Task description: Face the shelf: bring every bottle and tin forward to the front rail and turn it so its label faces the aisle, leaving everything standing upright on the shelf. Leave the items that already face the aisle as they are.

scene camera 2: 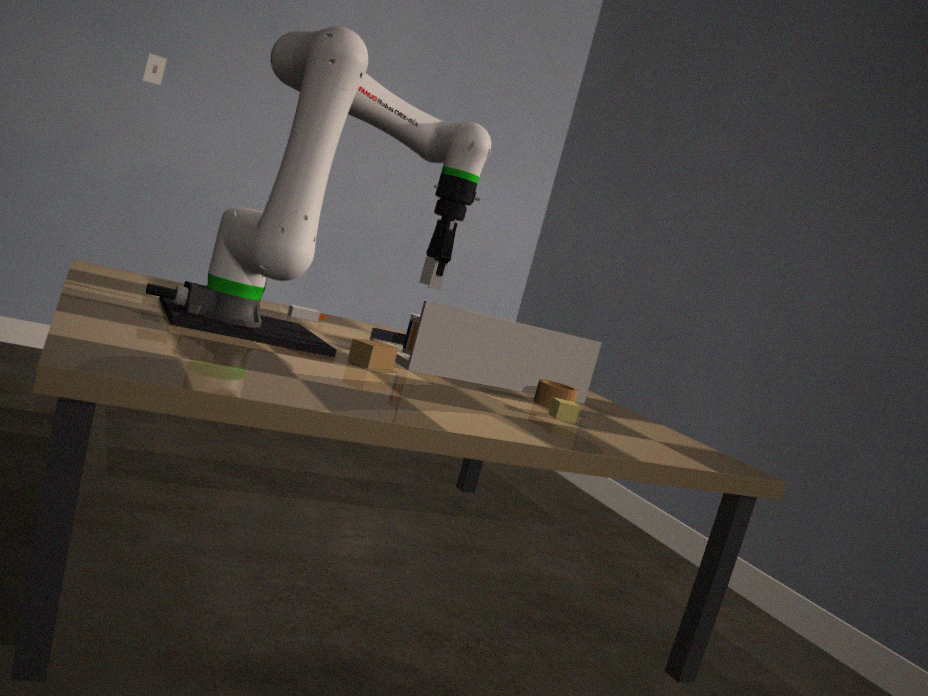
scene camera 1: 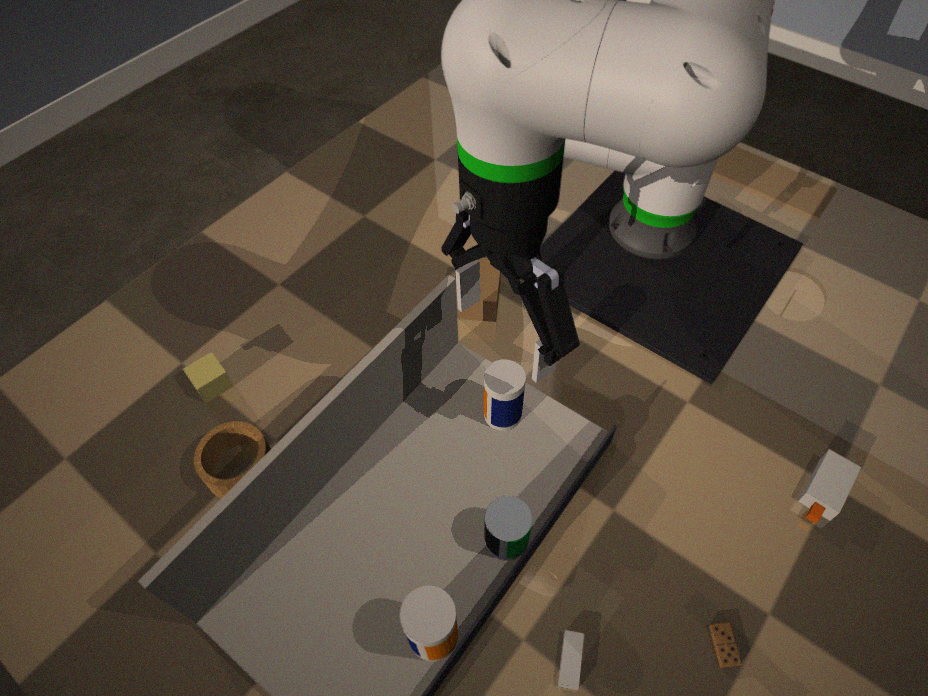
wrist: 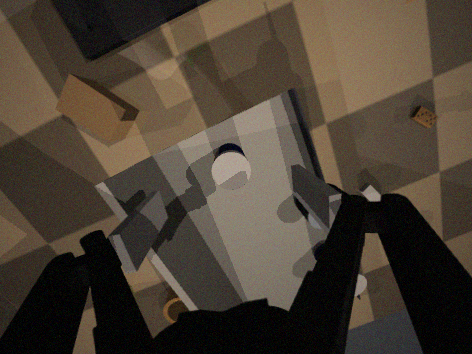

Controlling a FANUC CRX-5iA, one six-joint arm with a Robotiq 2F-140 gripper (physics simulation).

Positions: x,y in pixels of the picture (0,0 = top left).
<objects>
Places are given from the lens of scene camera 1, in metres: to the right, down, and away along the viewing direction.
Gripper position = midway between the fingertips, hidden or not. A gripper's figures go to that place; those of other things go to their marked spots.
gripper (scene camera 1: 504,337): 0.05, -0.01, 0.78
yellow block (scene camera 1: 207,375): -0.38, 0.04, 0.94
</objects>
